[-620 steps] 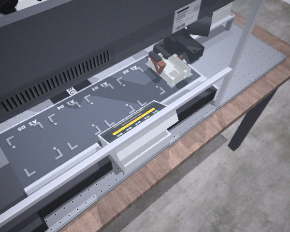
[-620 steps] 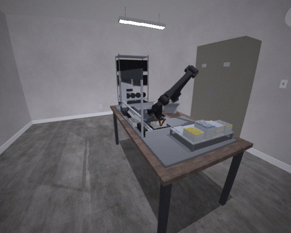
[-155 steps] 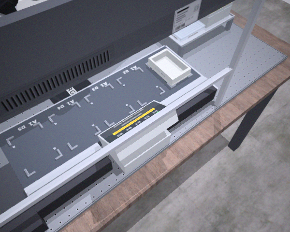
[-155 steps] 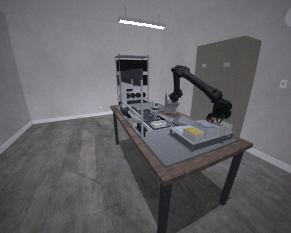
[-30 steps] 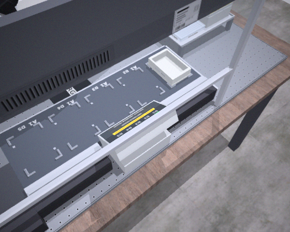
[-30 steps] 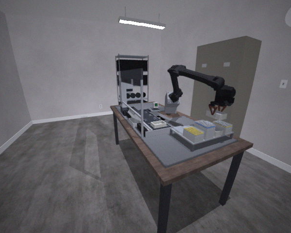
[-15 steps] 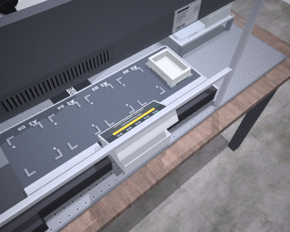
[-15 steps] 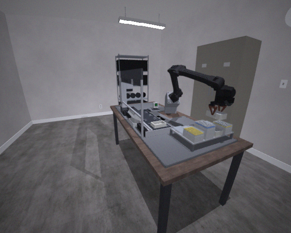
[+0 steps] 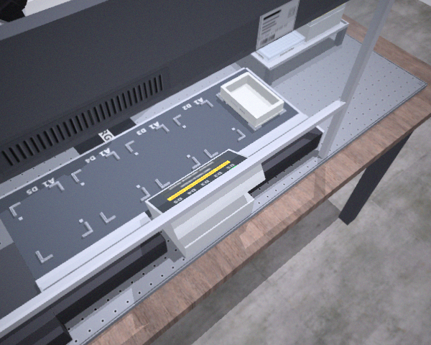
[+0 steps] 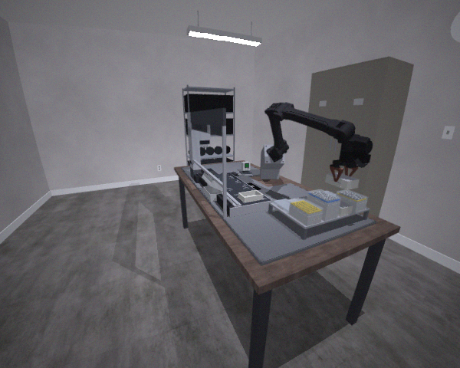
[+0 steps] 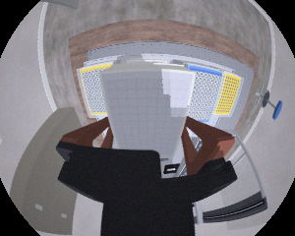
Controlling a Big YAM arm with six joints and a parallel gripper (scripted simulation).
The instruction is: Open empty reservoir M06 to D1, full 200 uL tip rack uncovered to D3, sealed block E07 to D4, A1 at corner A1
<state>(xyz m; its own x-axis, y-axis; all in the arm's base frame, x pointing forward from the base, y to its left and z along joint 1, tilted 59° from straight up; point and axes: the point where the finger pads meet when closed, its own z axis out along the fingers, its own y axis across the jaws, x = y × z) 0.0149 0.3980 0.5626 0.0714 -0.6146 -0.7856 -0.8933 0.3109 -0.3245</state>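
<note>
Now: hand 1 cm above the sealed deep-well block. Round my hand: clear flat plate: 23 cm ahead, 12 cm to the right, 15 cm below; yellow tip rack: 10 cm behind, 2 cm to the right, 12 cm below; shelf: 6 cm ahead, 6 cm to the right, 17 cm below.
</note>
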